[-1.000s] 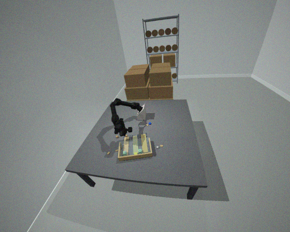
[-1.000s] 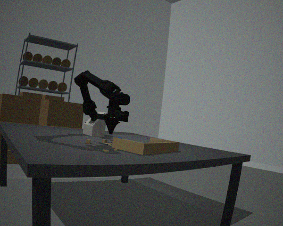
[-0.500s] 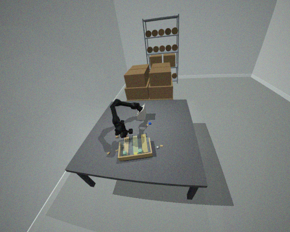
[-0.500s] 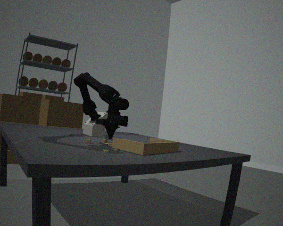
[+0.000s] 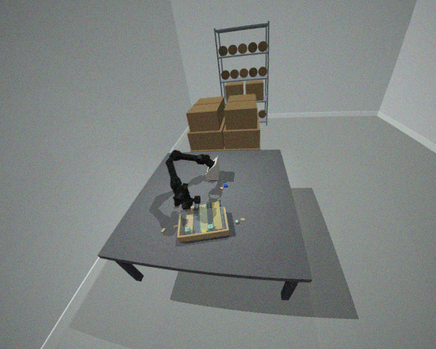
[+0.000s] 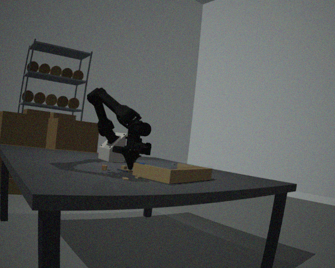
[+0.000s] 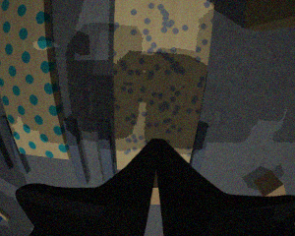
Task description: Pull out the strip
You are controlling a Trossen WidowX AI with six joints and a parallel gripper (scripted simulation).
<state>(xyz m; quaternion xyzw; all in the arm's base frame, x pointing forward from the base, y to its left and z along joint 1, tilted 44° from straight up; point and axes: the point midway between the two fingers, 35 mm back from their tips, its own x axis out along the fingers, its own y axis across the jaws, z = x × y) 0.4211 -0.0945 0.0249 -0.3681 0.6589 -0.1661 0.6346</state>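
My gripper tip is 9 cm short of the tan speckled strip, 3 cm to the right of it and 1 cm above it.
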